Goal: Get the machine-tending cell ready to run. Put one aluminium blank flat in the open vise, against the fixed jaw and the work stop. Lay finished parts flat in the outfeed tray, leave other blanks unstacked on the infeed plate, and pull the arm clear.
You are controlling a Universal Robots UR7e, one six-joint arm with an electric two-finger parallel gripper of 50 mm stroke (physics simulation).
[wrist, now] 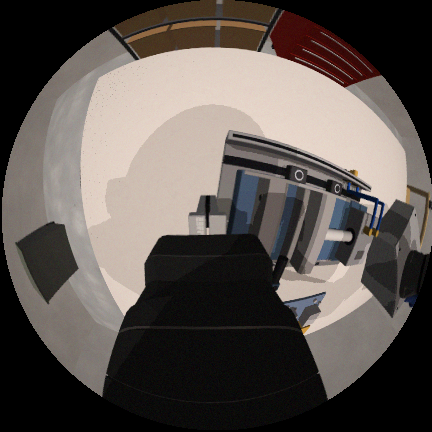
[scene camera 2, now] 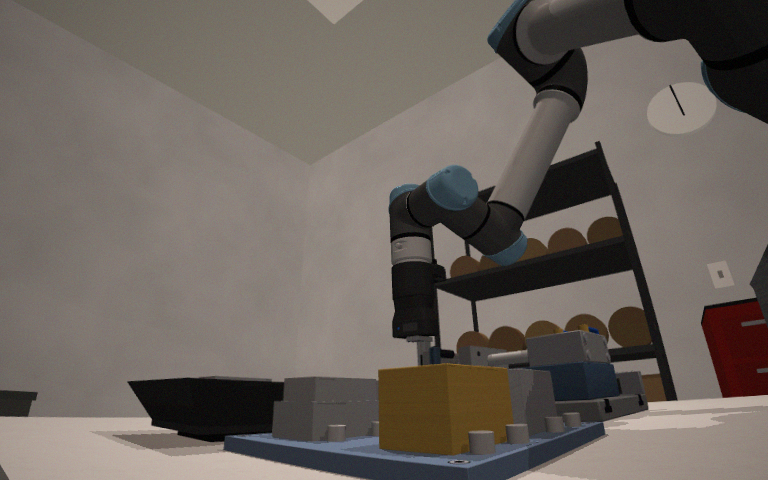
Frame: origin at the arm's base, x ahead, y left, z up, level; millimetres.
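Seen in the pictures: gripper, fingertip midpoint: (wrist: 207,204).
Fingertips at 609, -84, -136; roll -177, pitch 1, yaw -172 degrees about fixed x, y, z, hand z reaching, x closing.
Note:
Offsets run from my fingertips to a thing's top centre, as dx, dy, dz. "pt": to the spot under its first point.
My gripper (scene camera 2: 421,360) (wrist: 207,204) is shut and empty, pointing down beside the left end of the vise @(-160, +8, +34) (scene camera 2: 583,380) (wrist: 244,200) in the wrist view. Its tips are partly hidden behind a yellow block in the scene view. The vise shows a grey jaw block @(pt -56, -8, +31) (wrist: 269,212), a strip of blue bed, and another grey jaw (wrist: 311,225) with a pale rod. I cannot tell whether a blank lies between the jaws. Grey blocks (scene camera 2: 325,418) (wrist: 311,317) and the yellow block @(-317, +353, -21) (scene camera 2: 416,407) stand on the blue infeed plate @(pt -243, +410, -59) (scene camera 2: 271,447). The black outfeed tray @(pt -172, +420, -38) (scene camera 2: 209,403) has a flat grey piece @(-108, +378, -18) (scene camera 2: 237,378) showing above its rim.
Short grey pegs @(pt -348, +374, -52) (scene camera 2: 481,441) stand along the infeed plate. A black handle @(pt -90, +60, +31) (wrist: 280,272) projects by the vise's near side. Blue hoses @(pt -271, -41, +44) (wrist: 381,212) and a dark grey housing (wrist: 395,255) are at its right. A shelf rack (scene camera 2: 640,283) and a red cabinet (scene camera 2: 733,350) stand behind.

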